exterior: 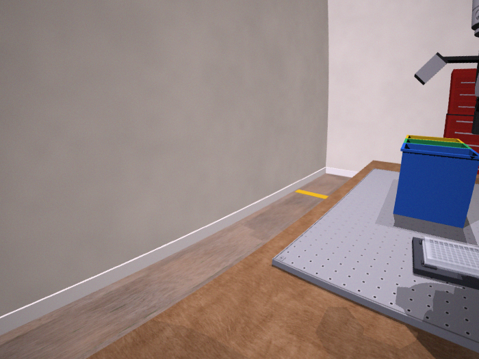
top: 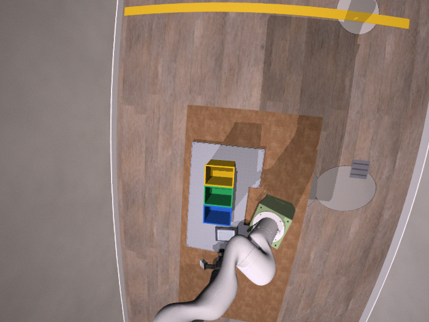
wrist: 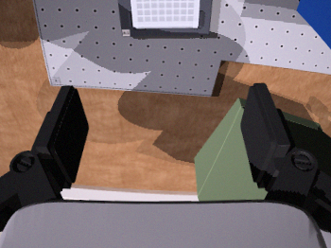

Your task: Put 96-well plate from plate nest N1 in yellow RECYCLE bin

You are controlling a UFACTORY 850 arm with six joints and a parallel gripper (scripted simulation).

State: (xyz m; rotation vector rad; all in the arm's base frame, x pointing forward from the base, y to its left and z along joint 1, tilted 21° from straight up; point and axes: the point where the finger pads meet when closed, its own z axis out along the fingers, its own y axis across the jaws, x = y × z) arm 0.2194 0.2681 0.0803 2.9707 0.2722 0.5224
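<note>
Now: hand 230 mm above the 96-well plate. Round my hand: dark plate nest 240 mm below; then green bin 370 mm to the right, 160 mm below, 90 mm ahead; then blue bin 240 mm to the right, 160 mm below, 80 mm ahead.
</note>
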